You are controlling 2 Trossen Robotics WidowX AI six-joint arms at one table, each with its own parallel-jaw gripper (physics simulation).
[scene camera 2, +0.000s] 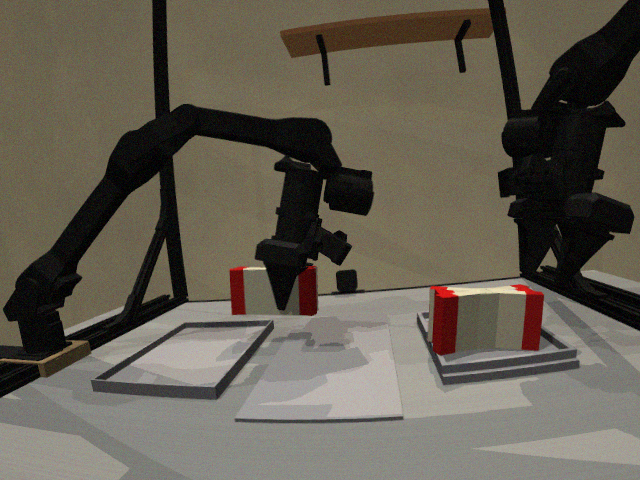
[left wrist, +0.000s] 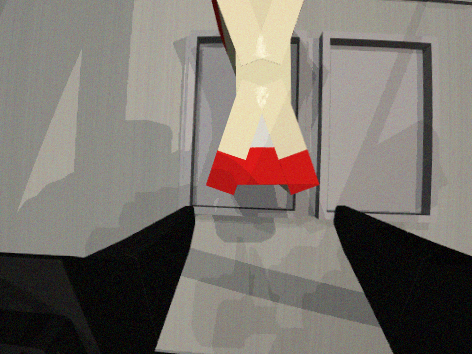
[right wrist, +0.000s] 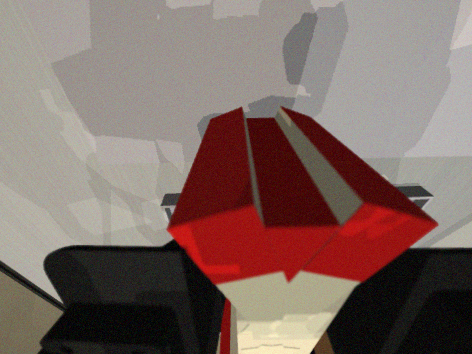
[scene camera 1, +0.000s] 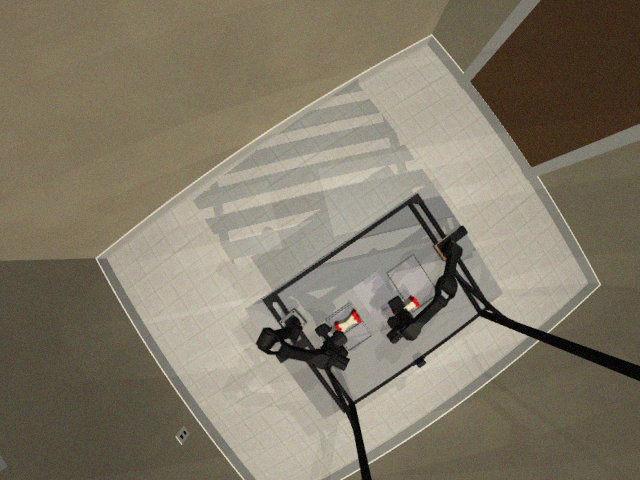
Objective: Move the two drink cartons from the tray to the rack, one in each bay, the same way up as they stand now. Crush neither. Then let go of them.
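Seen in the pictures: left gripper, fingertip midpoint: (scene camera 2: 541,281) (left wrist: 264,214); right gripper, fingertip midpoint: (scene camera 2: 283,307) (scene camera 1: 401,307); left arm's base at its link origin: (scene camera 1: 292,322); right arm's base at its link origin: (scene camera 2: 45,349) (scene camera 1: 446,247).
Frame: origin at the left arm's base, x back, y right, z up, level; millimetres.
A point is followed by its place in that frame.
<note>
One red-and-cream drink carton (scene camera 1: 347,321) {z 39, x -220, y 165 mm} (scene camera 2: 475,320) {z 9, x -233, y 162 mm} (left wrist: 262,80) {z 38, x -209, y 176 mm} stands in the rack (scene camera 2: 511,360) {z -27, x -210, y 117 mm} (left wrist: 309,90) {z -34, x -228, y 222 mm}, in the bay nearer the viewer in scene camera 2, left in the left wrist view. The other bay (left wrist: 372,125) {z -34, x -194, y 273 mm} is empty. My right gripper (scene camera 1: 402,312) {z 13, x -471, y 300 mm} (scene camera 2: 281,304) {z 13, x -471, y 300 mm} (right wrist: 300,260) is shut across the second carton (scene camera 1: 411,305) {z 74, x -508, y 307 mm} (scene camera 2: 255,291) {z 44, x -508, y 291 mm} (right wrist: 300,175) {z 53, x -422, y 296 mm} and holds it off the table, beyond the tray (scene camera 2: 155,390) {z -36, x -610, y 138 mm}. The tray is empty. My left gripper (scene camera 1: 333,335) {z 42, x -139, y 171 mm} (scene camera 2: 546,276) {z 42, x -139, y 171 mm} (left wrist: 264,214) {z 42, x -139, y 171 mm} is open, beside and above the racked carton's end. The far finger of the right gripper is hidden in scene camera 2.
A thin pale mat (scene camera 2: 320,408) {z -40, x -417, y 94 mm} lies between the tray and the rack. A small black block (scene camera 2: 346,280) {z -11, x -361, y 598 mm} stands at the table's far edge. Black frame posts (scene camera 2: 162,129) rise at the sides. A wooden shelf (scene camera 2: 387,32) is on the wall.
</note>
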